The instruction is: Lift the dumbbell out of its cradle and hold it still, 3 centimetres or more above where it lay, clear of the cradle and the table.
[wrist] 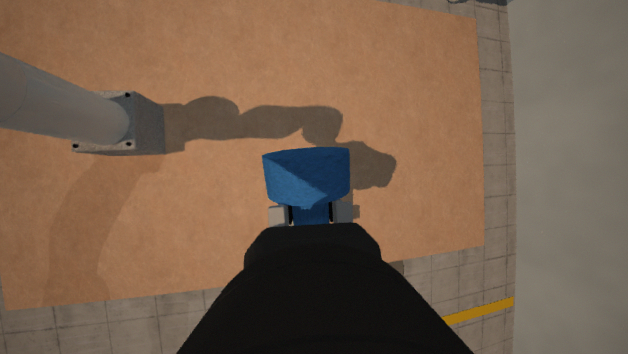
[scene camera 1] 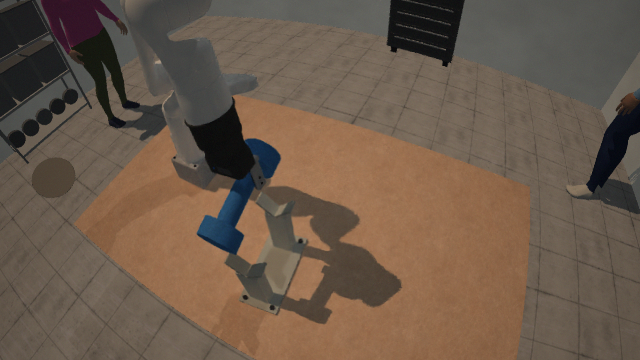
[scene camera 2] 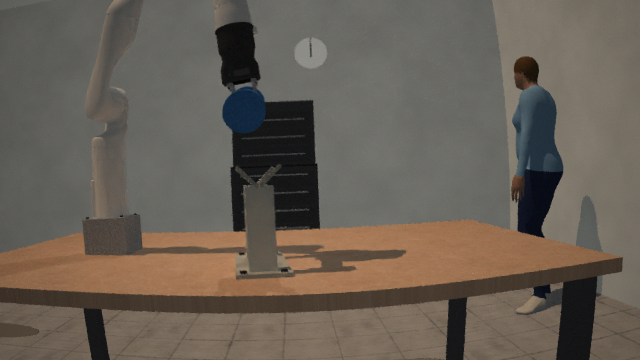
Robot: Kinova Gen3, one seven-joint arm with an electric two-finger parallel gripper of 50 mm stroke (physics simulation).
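The blue dumbbell (scene camera 1: 234,207) (scene camera 2: 244,110) (wrist: 310,172) is in the air, roughly level, with its near head facing scene camera 2. My gripper (scene camera 1: 249,183) (scene camera 2: 243,86) (wrist: 310,204) is shut on its handle, with one finger on each side. The pale cradle (scene camera 1: 281,232) (scene camera 2: 260,230) stands upright on the table (scene camera 1: 425,225) (scene camera 2: 400,260) (wrist: 400,75). Its two V-shaped rests are empty. In the scene camera 2 view a clear gap, about one head's width, shows between the dumbbell and the V tops, and the dumbbell sits slightly left of them. The cradle does not show in the wrist view.
The arm's grey base block (scene camera 1: 192,171) (scene camera 2: 112,235) (wrist: 149,125) stands on the table, left of the cradle in the scene camera 2 view. A black drawer cabinet (scene camera 1: 425,30) (scene camera 2: 275,200) stands beyond the table. A person in light blue (scene camera 2: 540,125) and one in magenta (scene camera 1: 80,25) stand off the table.
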